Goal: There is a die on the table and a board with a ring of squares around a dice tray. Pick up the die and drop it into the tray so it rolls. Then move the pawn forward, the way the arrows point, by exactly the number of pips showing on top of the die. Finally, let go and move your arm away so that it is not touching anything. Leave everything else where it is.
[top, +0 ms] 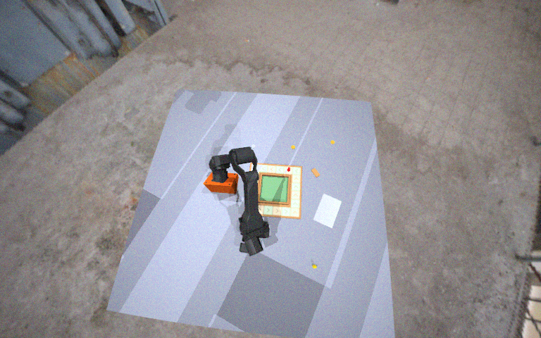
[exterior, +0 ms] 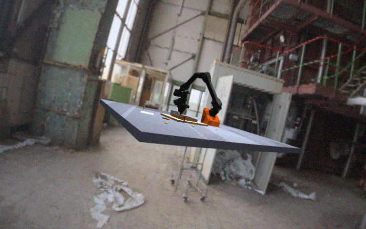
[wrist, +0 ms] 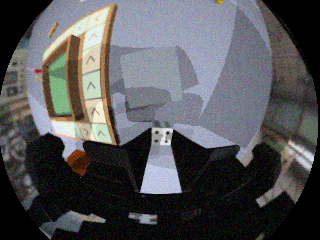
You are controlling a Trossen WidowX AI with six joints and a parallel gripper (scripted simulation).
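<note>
My gripper tip is 360 mm to the right of the red pawn and 120 mm short of it. Also, from my gripper tip: white cube: right at my gripper tip; then green dice tray: 240 mm to the left, 70 mm ahead, 20 mm below; then white card: 360 mm ahead, 180 mm to the left, 30 mm below.
</note>
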